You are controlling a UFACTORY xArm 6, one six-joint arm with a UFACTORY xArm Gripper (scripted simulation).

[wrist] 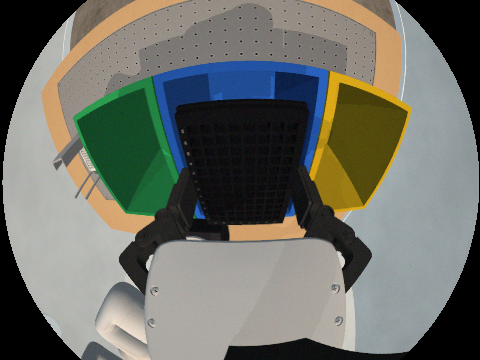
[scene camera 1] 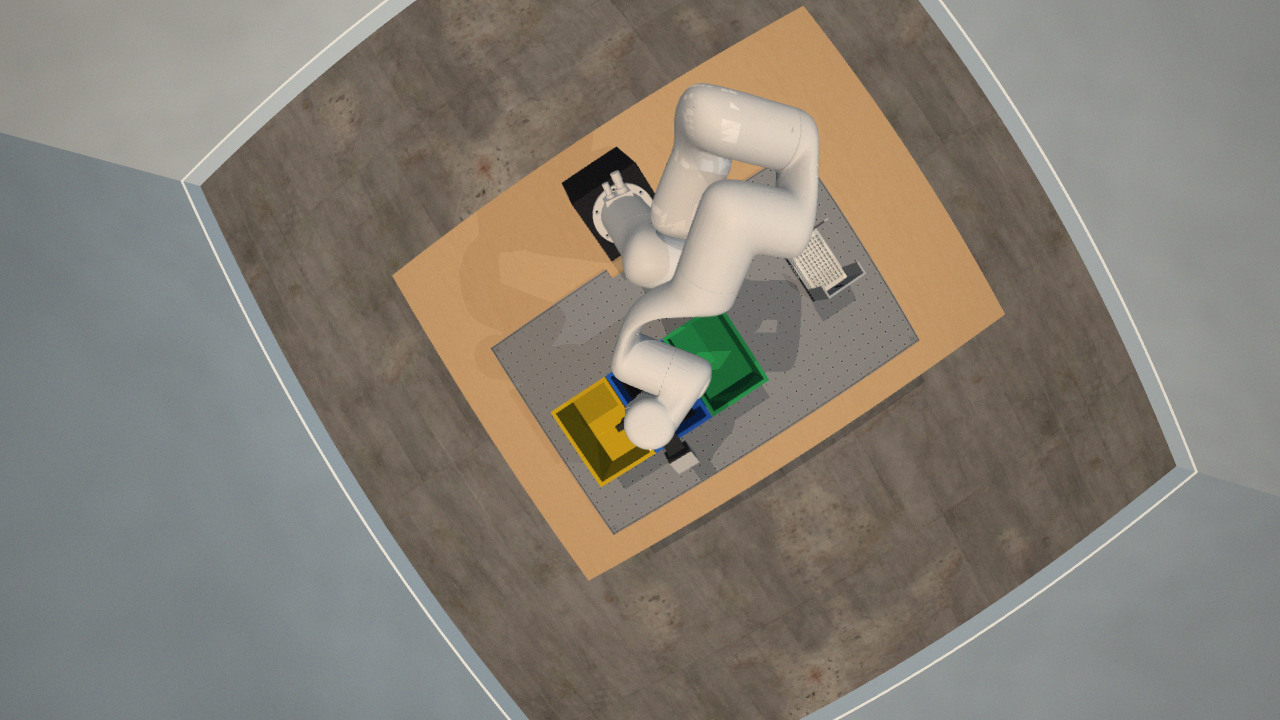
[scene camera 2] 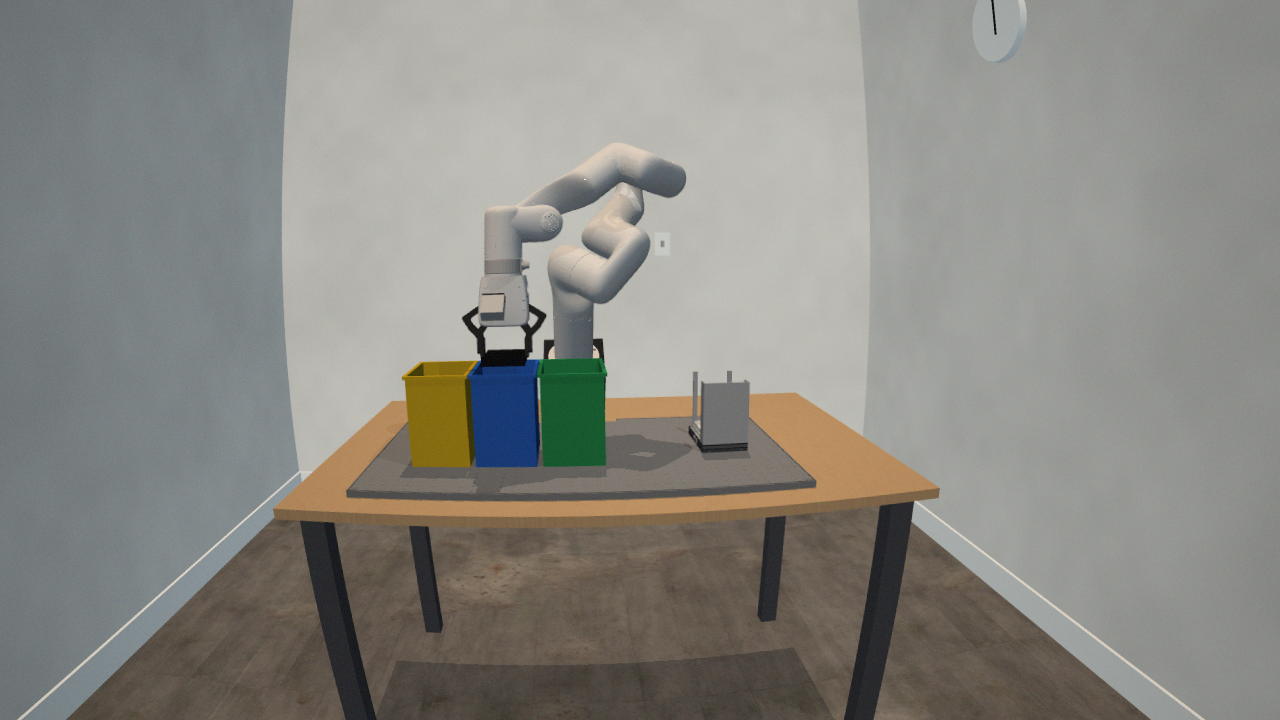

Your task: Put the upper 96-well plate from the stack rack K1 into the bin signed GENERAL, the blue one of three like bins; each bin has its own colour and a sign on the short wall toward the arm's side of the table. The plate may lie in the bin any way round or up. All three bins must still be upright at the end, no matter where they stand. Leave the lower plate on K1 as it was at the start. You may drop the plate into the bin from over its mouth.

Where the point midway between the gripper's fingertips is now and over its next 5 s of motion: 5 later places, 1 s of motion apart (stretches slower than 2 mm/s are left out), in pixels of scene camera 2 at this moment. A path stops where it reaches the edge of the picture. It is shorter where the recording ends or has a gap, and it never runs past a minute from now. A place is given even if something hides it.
My gripper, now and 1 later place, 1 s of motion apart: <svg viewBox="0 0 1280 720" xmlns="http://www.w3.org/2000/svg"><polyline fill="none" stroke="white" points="505,357 504,342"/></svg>
